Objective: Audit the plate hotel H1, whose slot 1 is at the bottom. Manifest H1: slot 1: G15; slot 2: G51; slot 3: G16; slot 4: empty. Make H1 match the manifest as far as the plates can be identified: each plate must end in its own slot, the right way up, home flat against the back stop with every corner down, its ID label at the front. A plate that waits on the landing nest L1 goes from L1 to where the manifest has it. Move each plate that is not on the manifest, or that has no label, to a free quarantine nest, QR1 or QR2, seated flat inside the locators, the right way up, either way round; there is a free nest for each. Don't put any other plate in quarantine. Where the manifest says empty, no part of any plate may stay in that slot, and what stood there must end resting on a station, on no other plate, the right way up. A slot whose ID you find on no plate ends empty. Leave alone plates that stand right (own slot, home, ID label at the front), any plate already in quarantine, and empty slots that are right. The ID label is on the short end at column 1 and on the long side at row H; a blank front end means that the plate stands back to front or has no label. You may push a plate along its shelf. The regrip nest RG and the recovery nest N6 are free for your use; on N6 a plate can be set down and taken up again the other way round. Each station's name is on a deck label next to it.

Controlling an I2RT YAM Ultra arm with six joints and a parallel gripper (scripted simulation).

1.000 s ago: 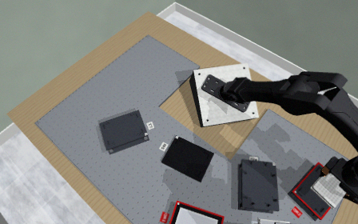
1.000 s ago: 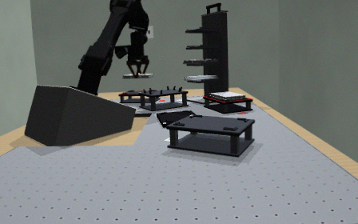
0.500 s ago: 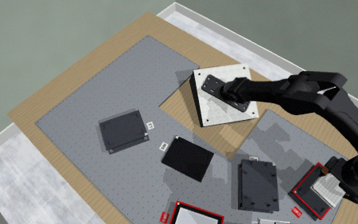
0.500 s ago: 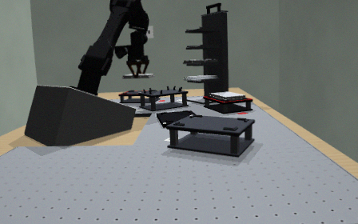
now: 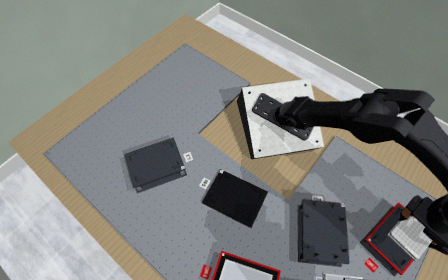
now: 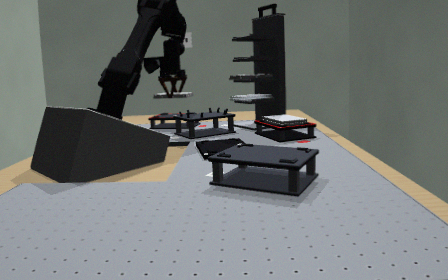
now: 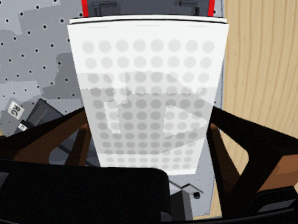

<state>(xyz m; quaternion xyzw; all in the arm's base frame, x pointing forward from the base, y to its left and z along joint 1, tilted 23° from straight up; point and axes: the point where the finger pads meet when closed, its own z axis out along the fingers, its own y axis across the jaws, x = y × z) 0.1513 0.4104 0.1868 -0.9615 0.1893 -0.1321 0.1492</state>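
Now: the red-bordered quarantine nest 80 mm below my hand. From my hand the other things lie so: flat black pad: 460 mm to the right, 120 mm ahead, 110 mm below; then N6 deck label: 560 mm to the right, 120 mm below, 120 mm ahead; then plate hotel H1: 340 mm ahead, 90 mm to the right, 70 mm above.
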